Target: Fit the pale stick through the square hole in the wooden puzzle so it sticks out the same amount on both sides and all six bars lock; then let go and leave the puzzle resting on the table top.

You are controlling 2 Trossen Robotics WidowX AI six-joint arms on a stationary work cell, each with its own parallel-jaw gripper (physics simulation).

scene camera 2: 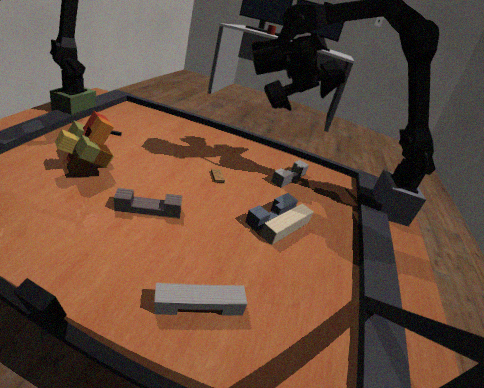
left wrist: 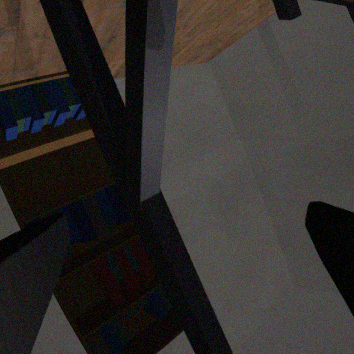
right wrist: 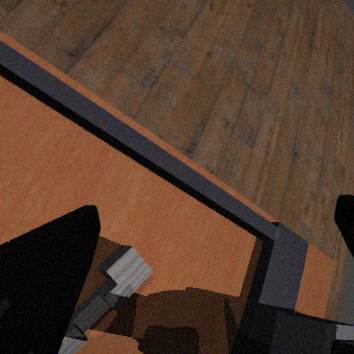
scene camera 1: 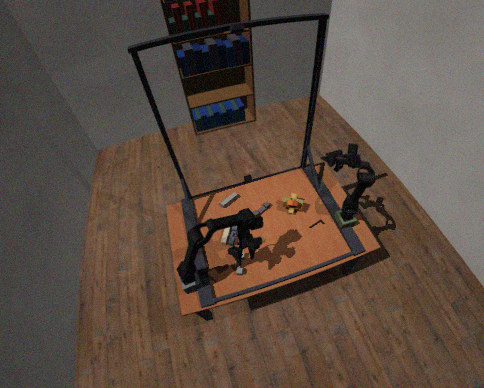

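Seen in the pictures: left gripper, fingertip midpoint: (left wrist: 189, 219) (scene camera 1: 323, 156); right gripper, fingertip midpoint: (scene camera 2: 305, 103) (right wrist: 217, 212) (scene camera 1: 246, 262); left arm's base, link origin: (scene camera 2: 73, 90) (scene camera 1: 346, 216); right arm's base, link origin: (scene camera 2: 404, 184) (scene camera 1: 188, 277).
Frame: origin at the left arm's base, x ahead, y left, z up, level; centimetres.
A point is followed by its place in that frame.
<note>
The wooden puzzle (scene camera 1: 293, 202) (scene camera 2: 84, 144), a cluster of green, yellow, orange and red bars, rests on the orange table top (scene camera 1: 317, 246) @(x 22.8, y 10.9, z -7.2 cm) (scene camera 2: 263, 269) @(x 73.3, y -23.9, z -7.2 cm) at the far side. The pale stick (scene camera 1: 225, 235) @(x 74.4, y -9.3, z -4.0 cm) (scene camera 2: 287, 223) @(x 73.8, y -13.3, z -4.0 cm) lies flat beside a blue-grey notched piece (scene camera 1: 233, 235) @(x 69.7, y -9.4, z -6.4 cm) (scene camera 2: 271, 211) @(x 69.8, y -9.9, z -5.5 cm). My right gripper (scene camera 1: 245, 252) (scene camera 2: 303, 90) (right wrist: 217, 212) @(x 66.4, y 16.7, z 11.7 cm) is open and empty and hangs above the table near the stick. My left gripper (scene camera 1: 332, 159) (left wrist: 189, 219) @(x 2.2, y -37.7, z 16.1 cm) is open and empty. It is held high, off the table's edge, and faces the wall.
A grey bar (scene camera 1: 230, 199) @(x 66.4, y -35.1, z -4.2 cm) (scene camera 2: 200, 298) @(x 67.5, y -36.7, z -4.0 cm), a grey notched bar (scene camera 1: 262, 209) @(x 47.7, y -22.6, z -5.6 cm) (scene camera 2: 147, 204) @(x 48.7, y -23.2, z -5.6 cm), a small grey notched piece (scene camera 1: 239, 270) @(x 70.8, y 14.3, z -4.0 cm) (scene camera 2: 290, 173) @(x 69.4, y 6.6, z -4.1 cm) (right wrist: 119, 277) @(x 70.2, y 13.4, z -4.0 cm), a small flat wooden chip (scene camera 2: 217, 175) @(x 54.2, y -3.6, z -6.4 cm) and a black L-shaped tool (scene camera 1: 317, 223) @(x 17.0, y -3.6, z -6.6 cm) lie on the table. A black frame (scene camera 1: 313, 96) @(x 9.1, y -49.8, z 53.6 cm) stands behind, with a bookshelf (scene camera 1: 219, 95) beyond.
</note>
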